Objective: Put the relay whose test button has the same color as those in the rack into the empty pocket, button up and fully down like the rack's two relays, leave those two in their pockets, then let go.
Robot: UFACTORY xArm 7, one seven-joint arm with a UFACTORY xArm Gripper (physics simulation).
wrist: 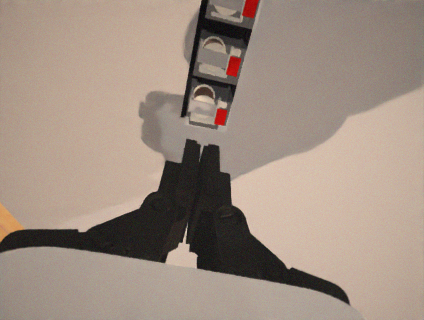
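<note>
A black rack (189, 92) runs from the top edge down to the upper middle of the wrist view. Three relays with red test buttons show in its row of pockets: one relay (225, 11) is cut off by the top edge, one relay (213, 59) sits in the middle, and one relay (203, 109) sits in the pocket at the near end. All three have their buttons facing up. Whether each is fully down is hard to tell from above. My gripper (196, 166) is shut and empty, its fingertips just short of the near relay in the view.
The rack stands on a pale table top (310, 215). Broad shadows of the arm and rack fall on both sides of the rack. A wooden-coloured surface (7, 222) shows at the left edge.
</note>
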